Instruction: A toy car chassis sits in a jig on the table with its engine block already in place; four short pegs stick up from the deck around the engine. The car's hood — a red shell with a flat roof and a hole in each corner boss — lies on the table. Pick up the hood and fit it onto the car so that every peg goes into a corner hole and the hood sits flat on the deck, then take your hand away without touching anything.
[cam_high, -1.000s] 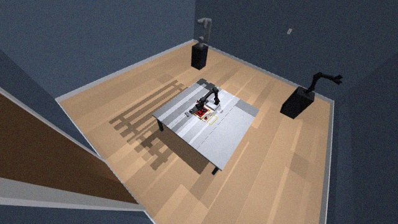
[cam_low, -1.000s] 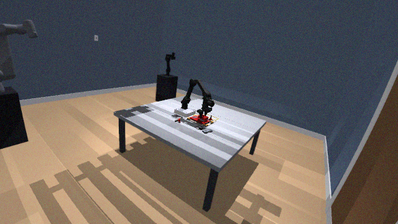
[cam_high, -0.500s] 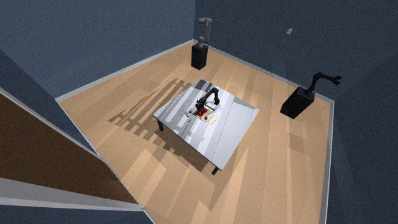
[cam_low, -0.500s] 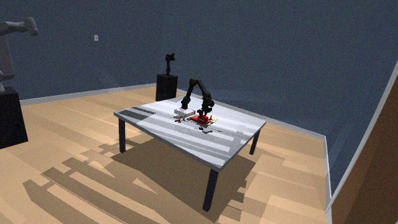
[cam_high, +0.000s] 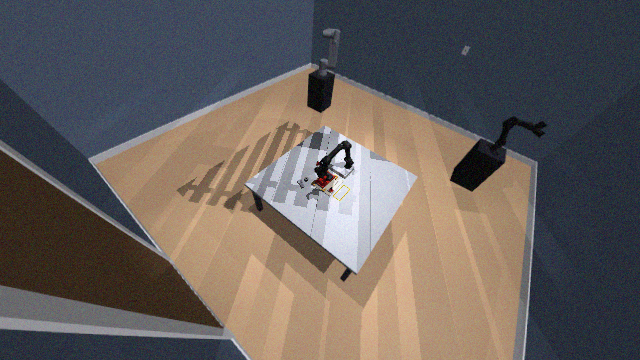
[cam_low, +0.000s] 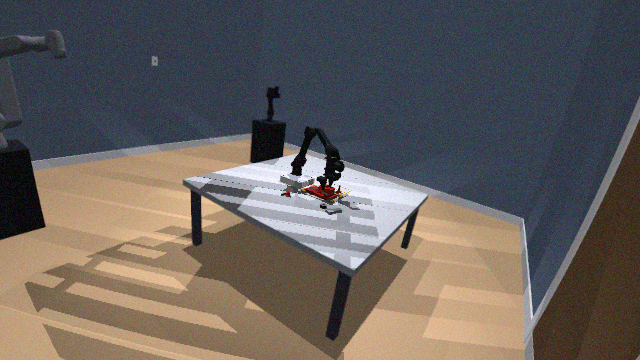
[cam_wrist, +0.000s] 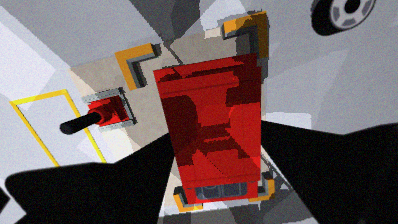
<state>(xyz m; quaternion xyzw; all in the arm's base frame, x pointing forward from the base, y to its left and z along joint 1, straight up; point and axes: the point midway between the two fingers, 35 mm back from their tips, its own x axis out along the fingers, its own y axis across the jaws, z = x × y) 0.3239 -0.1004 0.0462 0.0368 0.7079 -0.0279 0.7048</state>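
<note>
Right now my gripper tip is 30 mm past the beige jig, 30 mm to the right of it and 40 mm above it. Also, from my gripper tip: red hood (10 mm above); then wheel (70 mm ahead, 150 mm to the right, 50 mm below).
</note>
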